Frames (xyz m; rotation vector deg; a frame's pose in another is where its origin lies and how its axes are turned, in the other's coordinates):
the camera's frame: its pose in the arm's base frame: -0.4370 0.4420 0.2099 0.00 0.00 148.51
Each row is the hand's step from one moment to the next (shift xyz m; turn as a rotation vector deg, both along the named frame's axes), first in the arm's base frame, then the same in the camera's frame.
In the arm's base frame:
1: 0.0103 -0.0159 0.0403 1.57 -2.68 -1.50
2: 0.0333 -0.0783 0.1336 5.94 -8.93 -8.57
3: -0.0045 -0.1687 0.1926 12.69 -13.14 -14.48
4: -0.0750 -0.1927 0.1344 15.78 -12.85 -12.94
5: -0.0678 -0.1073 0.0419 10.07 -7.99 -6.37
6: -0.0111 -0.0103 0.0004 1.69 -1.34 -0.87
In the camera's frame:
1: -0.0171 0.0082 0.0403 -2.74 1.47 -1.50
2: -0.0693 0.0494 0.1336 -9.73 4.51 -8.57
3: -0.0843 0.1462 0.1926 -17.68 4.58 -14.48
4: -0.0367 0.2035 0.1344 -20.17 2.71 -12.94
5: 0.0018 0.1269 0.0419 -12.76 1.55 -6.37
6: 0.0041 0.0146 0.0004 -2.14 0.26 -0.87

